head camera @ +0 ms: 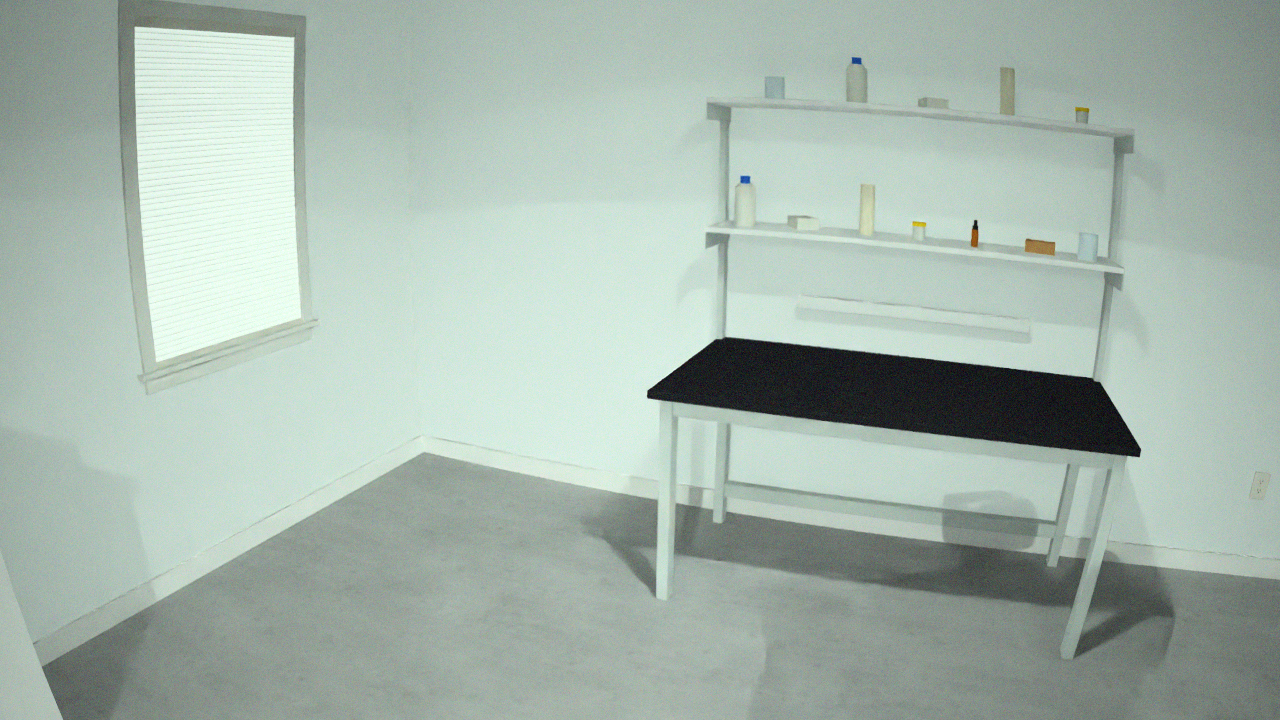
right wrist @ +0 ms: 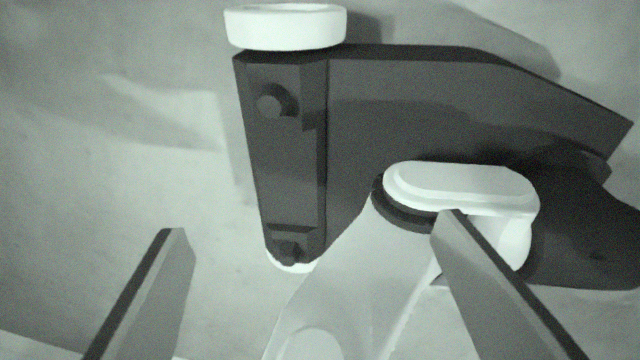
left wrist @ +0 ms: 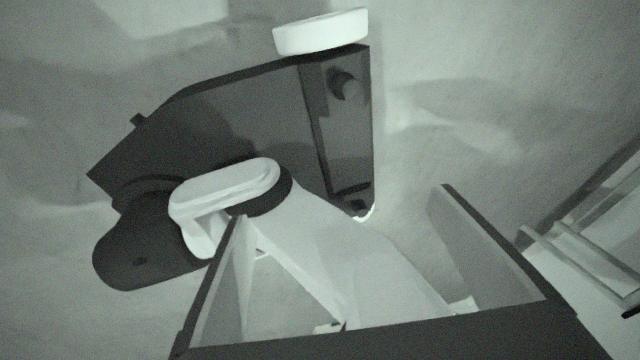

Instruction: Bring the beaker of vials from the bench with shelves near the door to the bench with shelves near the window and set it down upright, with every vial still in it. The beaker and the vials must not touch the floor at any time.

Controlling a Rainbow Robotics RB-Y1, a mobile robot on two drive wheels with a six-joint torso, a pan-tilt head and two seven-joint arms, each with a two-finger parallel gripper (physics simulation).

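The bench with shelves near the window (head camera: 895, 386) stands against the wall at the right of the head view, with a black top and two shelves above it. The beaker of vials and the bench near the door do not show in the current views. My left gripper (left wrist: 339, 211) is open in the left wrist view, with no object between its fingers. My right gripper (right wrist: 316, 233) is open in the right wrist view and also empty. Both grippers hang over parts of my own base and the floor, apart from the bench.
The window (head camera: 219, 192) is on the left wall. Bottles, boxes and cups stand on the upper shelf (head camera: 971, 114) and lower shelf (head camera: 948, 243). The bench's legs stand on the grey floor (head camera: 402, 573). A pale edge (head camera: 19, 653) shows at lower left.
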